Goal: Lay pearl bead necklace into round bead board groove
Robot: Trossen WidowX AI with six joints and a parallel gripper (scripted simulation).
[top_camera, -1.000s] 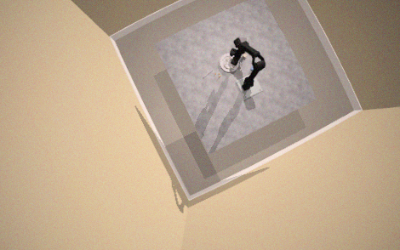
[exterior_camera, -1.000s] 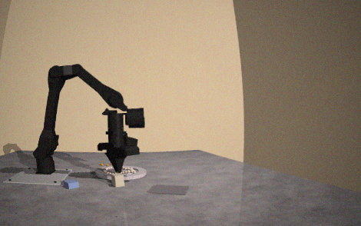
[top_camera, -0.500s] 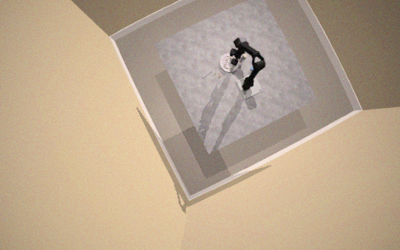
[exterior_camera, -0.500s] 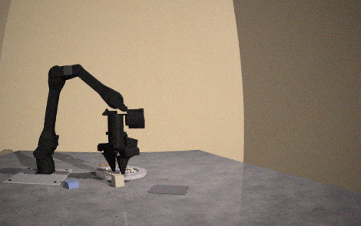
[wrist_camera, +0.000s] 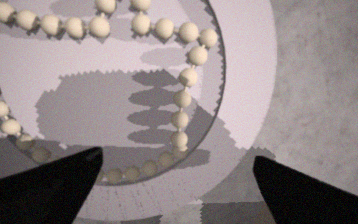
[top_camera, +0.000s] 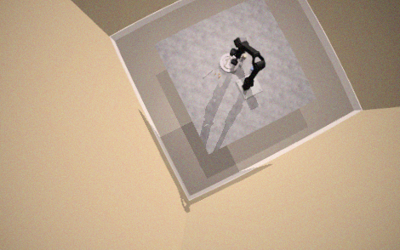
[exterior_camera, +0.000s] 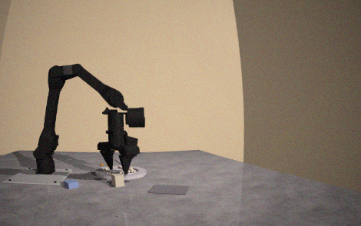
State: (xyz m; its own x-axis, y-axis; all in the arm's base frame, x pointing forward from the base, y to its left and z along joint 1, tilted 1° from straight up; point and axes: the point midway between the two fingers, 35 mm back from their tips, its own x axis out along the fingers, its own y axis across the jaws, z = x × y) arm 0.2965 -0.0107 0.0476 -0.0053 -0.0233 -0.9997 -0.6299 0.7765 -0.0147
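The round bead board lies 6 cm to the left of my gripper tip and 1 cm below it. Also, from my gripper tip: flat grey plate 16 cm to the right, 15 cm ahead, 2 cm below; then cream cube 10 cm to the right; then blue block 15 cm behind, 14 cm to the right, 1 cm below.
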